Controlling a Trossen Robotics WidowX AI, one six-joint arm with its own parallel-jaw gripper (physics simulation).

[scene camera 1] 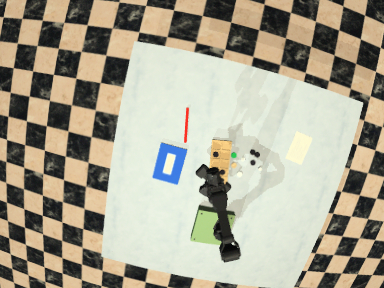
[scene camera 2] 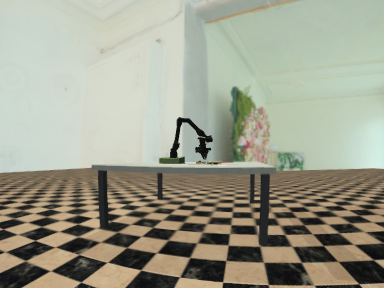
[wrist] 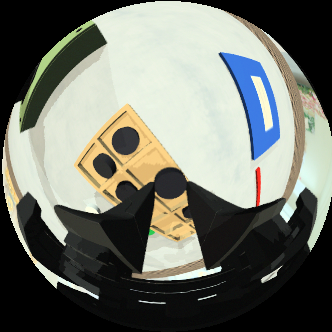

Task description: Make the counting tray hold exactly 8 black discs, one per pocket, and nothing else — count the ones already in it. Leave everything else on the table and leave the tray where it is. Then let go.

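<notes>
The tan counting tray (scene camera 1: 227, 145) (wrist: 151, 165) has two columns of pockets. In the wrist view black discs sit in its pockets: one in the end corner (wrist: 125, 140), one beside it (wrist: 104, 165), one farther along that second column (wrist: 127, 190), partly behind a finger, and one partly hidden (wrist: 187, 212) near the right finger. My gripper (scene camera 1: 212, 172) (scene camera 2: 204, 158) (wrist: 170, 185) is shut on a black disc (wrist: 170, 182) and holds it over the tray. The pocket under it is largely hidden. Three loose black discs (scene camera 1: 252, 151) (scene camera 1: 257, 154) (scene camera 1: 253, 163) lie right of the tray in scene camera 1.
A green disc (scene camera 1: 233, 155), an orange disc (scene camera 1: 234, 165) and pale pieces (scene camera 1: 239, 174) (scene camera 1: 260, 169) lie right of the tray. A blue frame (scene camera 1: 160, 168) (wrist: 245, 100) and red stick (scene camera 1: 186, 125) (wrist: 258, 185) lie left. A cream sheet (scene camera 1: 299, 148) lies far right; the green base (scene camera 1: 202, 227) stands at the front.
</notes>
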